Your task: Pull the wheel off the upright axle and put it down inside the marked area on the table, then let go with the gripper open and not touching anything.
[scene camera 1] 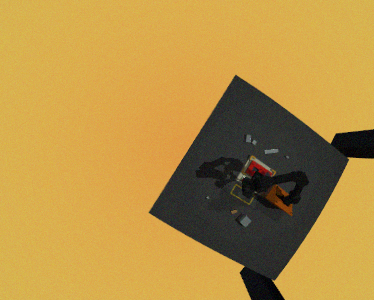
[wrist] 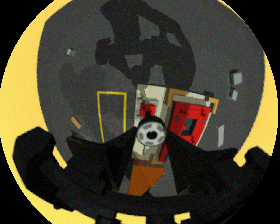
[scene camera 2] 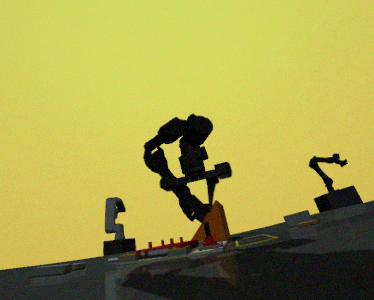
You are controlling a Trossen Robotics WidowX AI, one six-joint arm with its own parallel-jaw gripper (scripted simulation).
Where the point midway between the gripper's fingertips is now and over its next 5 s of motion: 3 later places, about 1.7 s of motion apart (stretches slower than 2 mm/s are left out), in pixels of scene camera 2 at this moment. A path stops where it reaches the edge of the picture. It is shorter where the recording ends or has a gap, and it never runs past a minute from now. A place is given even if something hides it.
The gripper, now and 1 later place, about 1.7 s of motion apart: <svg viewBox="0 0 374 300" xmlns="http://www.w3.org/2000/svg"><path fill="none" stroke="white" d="M202 210L251 233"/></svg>
